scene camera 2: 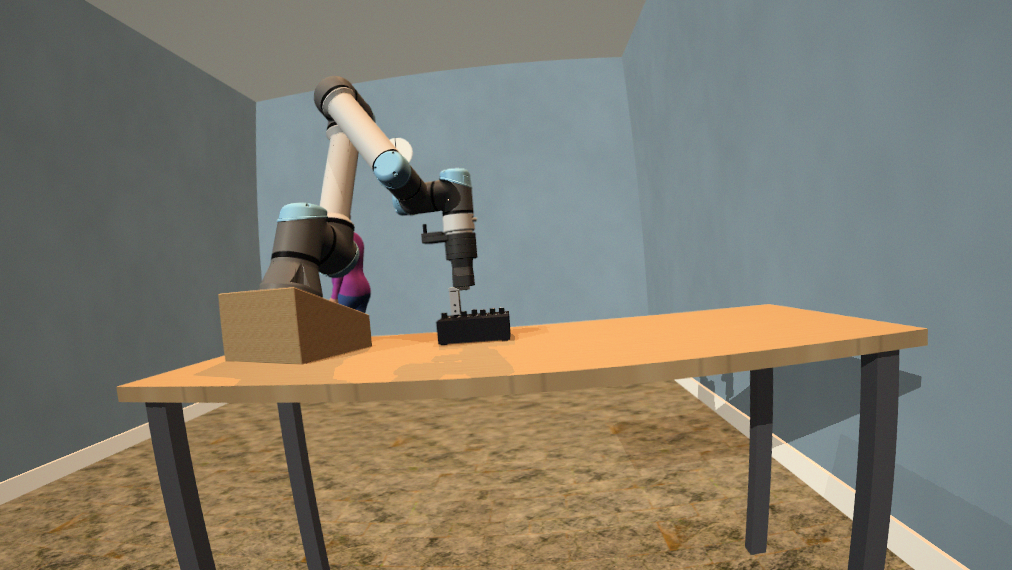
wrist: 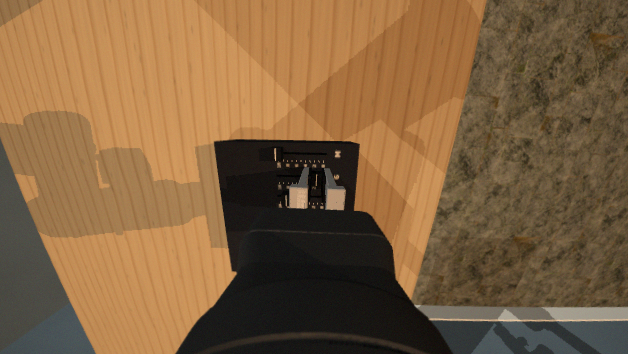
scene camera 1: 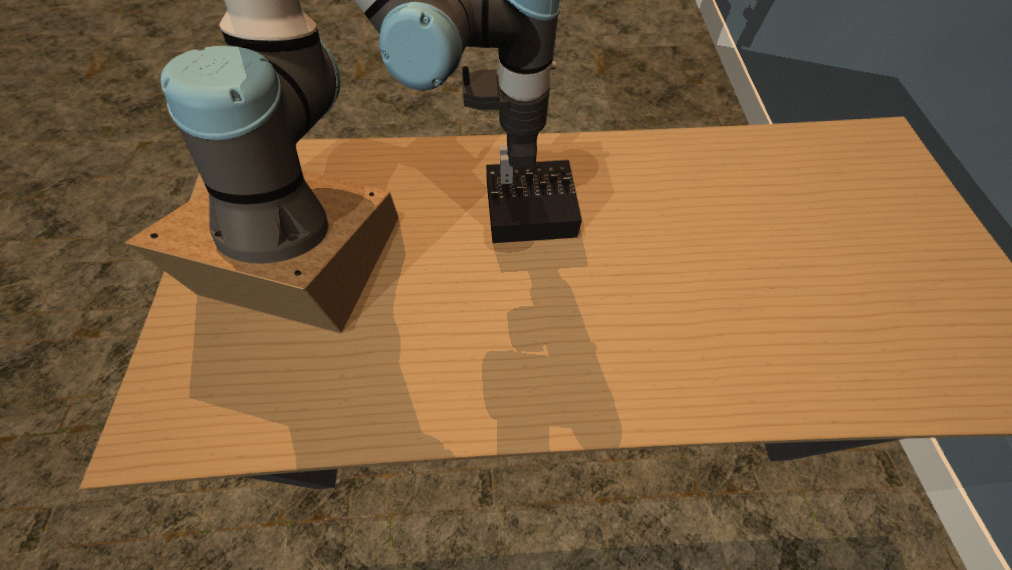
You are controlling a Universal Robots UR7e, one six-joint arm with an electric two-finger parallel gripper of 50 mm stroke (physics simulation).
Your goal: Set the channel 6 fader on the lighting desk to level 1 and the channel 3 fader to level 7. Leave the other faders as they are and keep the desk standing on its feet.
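Frame: origin at the arm's base, x ahead, y left, z up, level; metres.
Seen in the pictures: gripper, fingertip midpoint: (scene camera 2: 456, 314) (wrist: 316, 178) (scene camera 1: 506, 178); arm's base at its link origin: (scene camera 2: 289, 300) (scene camera 1: 274, 230).
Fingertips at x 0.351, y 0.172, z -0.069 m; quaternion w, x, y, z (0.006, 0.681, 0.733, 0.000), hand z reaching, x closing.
Observation:
Offsets run from my fingertips to a thing's top centre. Level surfaces: height alone.
The black lighting desk @[dx +0.048, dy -0.026, dz +0.009 m] (scene camera 1: 534, 212) (scene camera 2: 473, 329) (wrist: 245, 192) stands upright and flat on the table. My gripper (scene camera 1: 507, 181) (scene camera 2: 455, 313) (wrist: 316, 178) points down over it, shut on the channel 6 fader knob @[dx -0.001, dy +0.000, dz +0.009 m] (wrist: 316, 181). That knob is near the low, 0 end of its slot; the fingers hide its scale, so I cannot read the exact level. The M fader @[dx -0.020, dy -0.040, dz +0.009 m] (wrist: 276, 154) is at the 10 end. The channel 5 knob @[dx +0.024, dy -0.027, dz +0.009 m] (wrist: 286, 200) shows partly beside a finger. The channel 3 fader is hidden in the wrist view, and its level is too small to read in the scene views.
The arm's wooden base block (scene camera 1: 247, 300) (scene camera 2: 262, 325) stands on the table @[dz -0.059 m] (scene camera 1: 708, 283) (scene camera 2: 672, 332) to the left of the desk. The table's far edge runs close behind the desk. A person in magenta (scene camera 2: 354, 269) stands beyond the table, partly hidden by the arm.

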